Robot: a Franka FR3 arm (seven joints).
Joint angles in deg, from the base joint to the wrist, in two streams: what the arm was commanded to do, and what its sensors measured. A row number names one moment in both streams.
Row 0, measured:
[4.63 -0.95 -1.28 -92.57 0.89 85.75 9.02]
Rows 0 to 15, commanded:
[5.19 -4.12 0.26 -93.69 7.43 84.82 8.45]
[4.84 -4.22 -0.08 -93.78 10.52 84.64 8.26]
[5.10 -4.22 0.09 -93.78 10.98 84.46 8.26]
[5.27 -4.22 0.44 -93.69 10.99 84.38 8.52]
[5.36 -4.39 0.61 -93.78 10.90 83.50 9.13]
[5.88 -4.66 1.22 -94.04 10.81 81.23 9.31]
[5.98 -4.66 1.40 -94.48 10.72 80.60 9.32]
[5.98 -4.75 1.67 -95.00 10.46 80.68 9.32]
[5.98 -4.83 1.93 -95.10 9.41 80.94 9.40]
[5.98 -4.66 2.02 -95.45 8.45 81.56 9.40]
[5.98 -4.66 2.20 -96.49 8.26 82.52 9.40]
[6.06 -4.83 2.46 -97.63 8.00 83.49 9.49]
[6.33 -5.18 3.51 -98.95 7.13 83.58 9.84]
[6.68 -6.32 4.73 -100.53 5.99 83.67 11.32]
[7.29 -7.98 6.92 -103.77 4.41 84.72 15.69]
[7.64 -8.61 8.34 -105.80 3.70 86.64 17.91]
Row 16, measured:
[5.91 -3.89 4.53 -97.66 6.90 81.92 11.05]
